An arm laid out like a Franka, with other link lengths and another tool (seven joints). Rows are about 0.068 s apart.
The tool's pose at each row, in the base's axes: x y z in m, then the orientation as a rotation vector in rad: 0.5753 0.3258 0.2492 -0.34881 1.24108 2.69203; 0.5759 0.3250 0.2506 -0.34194 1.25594 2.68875; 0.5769 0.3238 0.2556 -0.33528 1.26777 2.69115; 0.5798 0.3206 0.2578 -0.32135 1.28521 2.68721; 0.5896 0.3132 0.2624 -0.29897 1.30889 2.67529; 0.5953 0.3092 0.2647 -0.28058 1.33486 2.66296; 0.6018 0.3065 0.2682 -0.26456 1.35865 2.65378; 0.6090 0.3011 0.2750 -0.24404 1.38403 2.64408; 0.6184 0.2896 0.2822 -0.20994 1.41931 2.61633
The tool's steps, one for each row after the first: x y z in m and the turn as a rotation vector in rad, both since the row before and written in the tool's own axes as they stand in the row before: -0.0010 0.0014 0.0002 0.00991 -0.00212 0.00499; -0.0024 0.0042 0.0020 0.00605 -0.00101 0.00834; -0.0035 0.0030 -0.0015 0.01195 -0.00621 0.00704; -0.0109 0.0059 -0.0042 0.01888 -0.01246 0.00516; -0.0063 0.0029 -0.0024 0.02005 -0.00937 0.00535; -0.0073 0.0029 -0.0008 0.01749 -0.00725 0.00670; -0.0088 0.0070 -0.0011 0.01878 -0.00970 0.00829; -0.0113 0.0103 -0.0061 0.03179 -0.02142 0.00227
